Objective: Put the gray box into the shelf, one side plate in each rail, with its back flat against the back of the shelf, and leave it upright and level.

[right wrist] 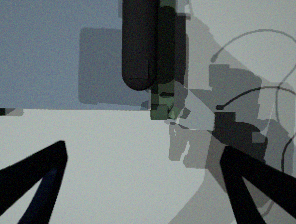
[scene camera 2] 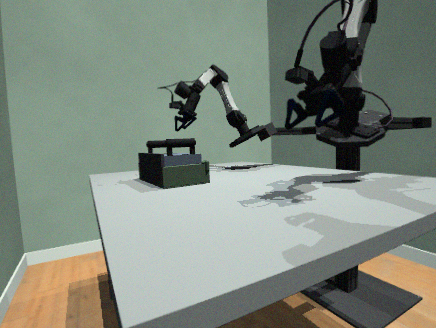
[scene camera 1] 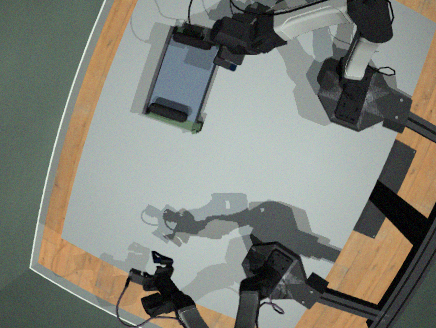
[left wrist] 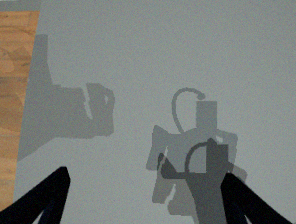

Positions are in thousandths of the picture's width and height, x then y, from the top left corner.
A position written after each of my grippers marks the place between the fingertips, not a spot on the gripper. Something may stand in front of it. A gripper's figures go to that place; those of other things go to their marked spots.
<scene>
My right gripper (right wrist: 495,676) is 0.11 m from the lens. A gray box (right wrist: 208,275): 0.25 m from the lens.
</scene>
